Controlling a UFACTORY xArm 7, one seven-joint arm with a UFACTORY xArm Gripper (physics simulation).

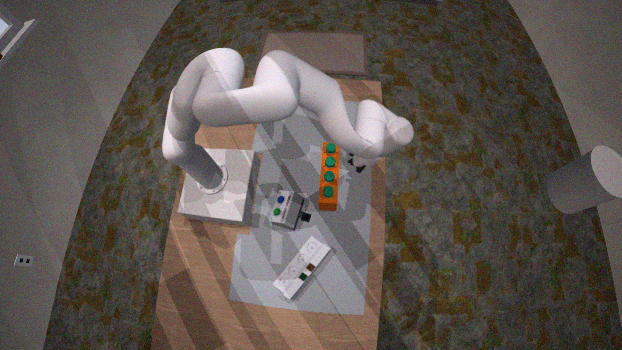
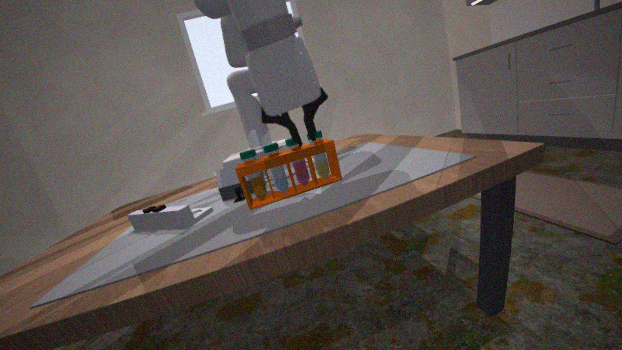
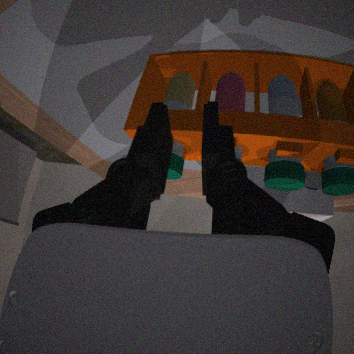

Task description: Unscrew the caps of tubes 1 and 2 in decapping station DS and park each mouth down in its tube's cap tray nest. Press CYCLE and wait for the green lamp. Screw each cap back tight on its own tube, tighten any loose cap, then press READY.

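Frame: origin at the arm's base, x right, y ahead, z up, level; millimetres.
Seen in the pictures: gripper, fingertip midpoint: [image 1: 352, 159] [image 2: 306, 140] [image 3: 186, 122]; arm's base at its link origin: [image 1: 212, 178] [image 2: 261, 147].
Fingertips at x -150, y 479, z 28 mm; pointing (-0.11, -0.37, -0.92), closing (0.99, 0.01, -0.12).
Pixels of each thing's middle, then the offset from my fingertips to it. "spot": a spot on its surface instead. Level surfaces: height alone.
- orange rack at the middle of its body: [image 3: 256, 109] [image 2: 289, 170] [image 1: 329, 176] dz -64, dx +49, dy -68 mm
- white tray at the middle of its body: [image 2: 168, 211] [image 1: 300, 267] dz -88, dx +377, dy -100 mm
- grey box at the middle of its body: [image 3: 329, 167] [image 2: 241, 177] [image 1: 286, 209] dz -73, dx +193, dy -191 mm
- blue button at the middle of its body: [image 1: 281, 199] dz -51, dx +169, dy -211 mm
- green button at the middle of its body: [image 1: 277, 212] dz -51, dx +214, dy -214 mm
- grey mat at its surface level: dz -115 mm
- wooden table at its surface level: dz -115 mm
- black block at a spot on its surface: [image 1: 306, 217] spot: dz -105, dx +200, dy -121 mm
An orange rack [image 1: 327, 205] [image 2: 337, 162] [image 3: 280, 125] holds upright tubes with amber, blue, pink and yellow contents, each under a green cap. My gripper [image 1: 355, 164] [image 2: 305, 141] [image 3: 186, 122] is partly open, with a narrow empty gap between its fingers. It is at the rack's long side near the pink and yellow tubes, and its fingers partly hide those two caps. A white tray [image 1: 287, 286] [image 2: 162, 221] has round nest marks and two small squares, dark green and brown. A grey box [image 1: 295, 212] [image 2: 228, 177] carries a blue button [image 1: 281, 199] and a green button [image 1: 276, 212]. Labels are unreadable.
The rack, box and tray stand on a grey mat [image 1: 345, 295] [image 2: 200, 250] on the wooden table [image 1: 200, 300] [image 2: 400, 182]. A black block [image 1: 306, 217] sticks out from the box towards the rack. The arm's white base [image 1: 235, 200] is on the other side of the box.
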